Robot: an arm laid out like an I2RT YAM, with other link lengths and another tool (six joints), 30 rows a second.
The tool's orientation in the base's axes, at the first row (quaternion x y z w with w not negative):
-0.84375, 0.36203, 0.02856, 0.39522
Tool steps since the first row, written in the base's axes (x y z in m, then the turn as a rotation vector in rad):
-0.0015, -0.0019, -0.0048, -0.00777, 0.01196, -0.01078
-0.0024, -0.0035, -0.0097, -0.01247, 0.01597, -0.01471
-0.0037, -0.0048, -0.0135, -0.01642, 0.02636, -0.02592
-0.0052, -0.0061, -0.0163, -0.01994, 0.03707, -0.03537
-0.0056, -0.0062, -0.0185, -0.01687, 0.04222, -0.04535
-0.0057, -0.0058, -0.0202, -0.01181, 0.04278, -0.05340
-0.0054, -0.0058, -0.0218, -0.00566, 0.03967, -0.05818
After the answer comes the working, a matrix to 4 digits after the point.
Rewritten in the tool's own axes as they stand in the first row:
0.0016, 0.0049, 0.0016, -0.00915, 0.00680, 0.01377
0.0035, 0.0093, 0.0037, -0.01366, 0.01061, 0.01810
0.0046, 0.0131, 0.0051, -0.01893, 0.01594, 0.03200
0.0052, 0.0164, 0.0057, -0.02466, 0.01972, 0.04501
0.0057, 0.0181, 0.0071, -0.02210, 0.02203, 0.05613
0.0060, 0.0191, 0.0085, -0.01601, 0.02379, 0.06324
0.0067, 0.0200, 0.0097, -0.00805, 0.02431, 0.06584

The tool's axes in the first row as the columns of a matrix, in the base's axes (rounded; the answer above uses it unrounded):
0.7362, -0.6335, 0.2380
-0.5884, -0.4255, 0.6876
-0.3344, -0.6463, -0.6860

